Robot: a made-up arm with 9 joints. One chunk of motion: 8 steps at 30 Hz.
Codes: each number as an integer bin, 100 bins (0 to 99) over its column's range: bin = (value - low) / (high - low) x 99, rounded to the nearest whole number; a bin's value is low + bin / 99 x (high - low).
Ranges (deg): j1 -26..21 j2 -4..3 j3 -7..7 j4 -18..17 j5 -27..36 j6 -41..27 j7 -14..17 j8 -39..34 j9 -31..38
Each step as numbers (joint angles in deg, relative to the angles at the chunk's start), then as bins.
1 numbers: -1.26 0.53 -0.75 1.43 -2.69 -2.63 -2.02 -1.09 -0.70
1 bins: 52 64 44 55 38 56 38 51 43
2 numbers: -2.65 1.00 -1.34 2.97 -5.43 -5.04 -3.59 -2.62 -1.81
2 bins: 49 71 40 59 34 52 33 49 42
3 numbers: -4.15 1.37 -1.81 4.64 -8.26 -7.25 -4.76 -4.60 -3.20
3 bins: 46 76 37 64 29 49 30 47 40
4 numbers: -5.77 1.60 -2.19 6.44 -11.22 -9.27 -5.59 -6.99 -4.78
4 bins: 43 79 34 69 25 46 27 43 38
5 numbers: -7.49 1.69 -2.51 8.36 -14.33 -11.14 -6.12 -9.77 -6.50
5 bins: 39 80 32 75 20 43 25 40 35
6 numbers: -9.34 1.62 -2.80 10.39 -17.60 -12.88 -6.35 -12.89 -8.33
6 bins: 35 79 30 80 15 41 24 35 33
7 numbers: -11.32 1.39 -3.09 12.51 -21.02 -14.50 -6.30 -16.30 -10.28
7 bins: 31 76 28 86 9 39 25 31 30
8 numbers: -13.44 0.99 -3.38 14.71 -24.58 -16.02 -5.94 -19.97 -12.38
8 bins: 26 71 26 93 4 36 26 26 27
